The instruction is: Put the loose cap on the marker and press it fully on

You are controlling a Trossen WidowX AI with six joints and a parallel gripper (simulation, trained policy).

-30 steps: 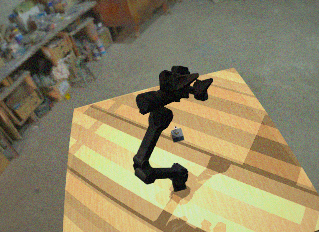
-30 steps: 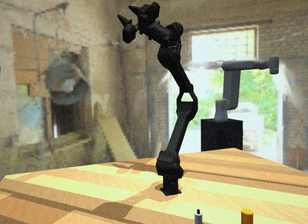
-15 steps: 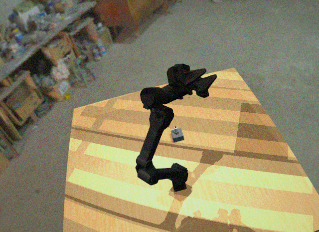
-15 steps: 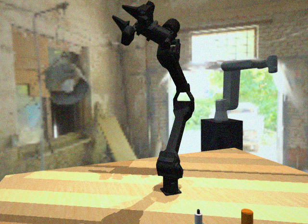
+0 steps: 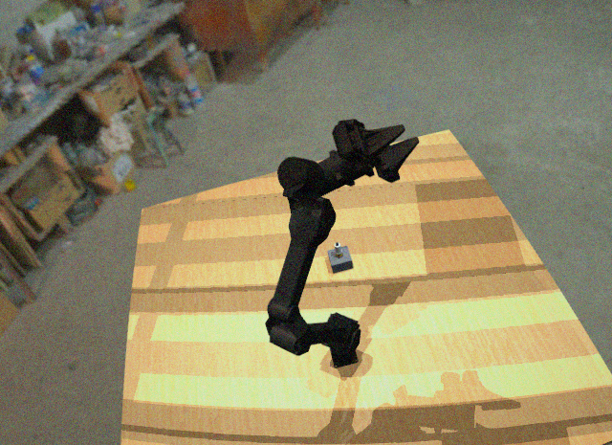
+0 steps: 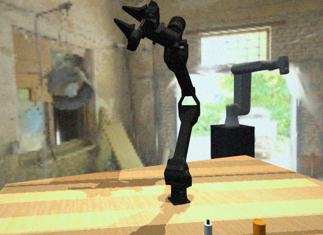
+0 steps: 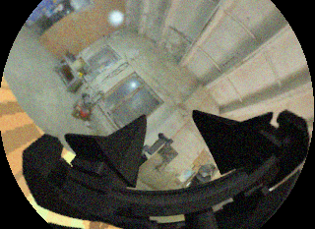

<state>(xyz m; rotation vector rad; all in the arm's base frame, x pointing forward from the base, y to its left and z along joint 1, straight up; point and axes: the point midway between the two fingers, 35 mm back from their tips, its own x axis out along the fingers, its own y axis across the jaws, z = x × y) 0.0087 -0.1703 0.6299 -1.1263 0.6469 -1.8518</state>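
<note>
Right now my gripper tip is 290 mm short of the orange cap, 300 mm to the right of it and 620 mm above it. Round my gripper tip: grey holder block (310 mm ahead, 140 mm to the left, 630 mm below).
</note>
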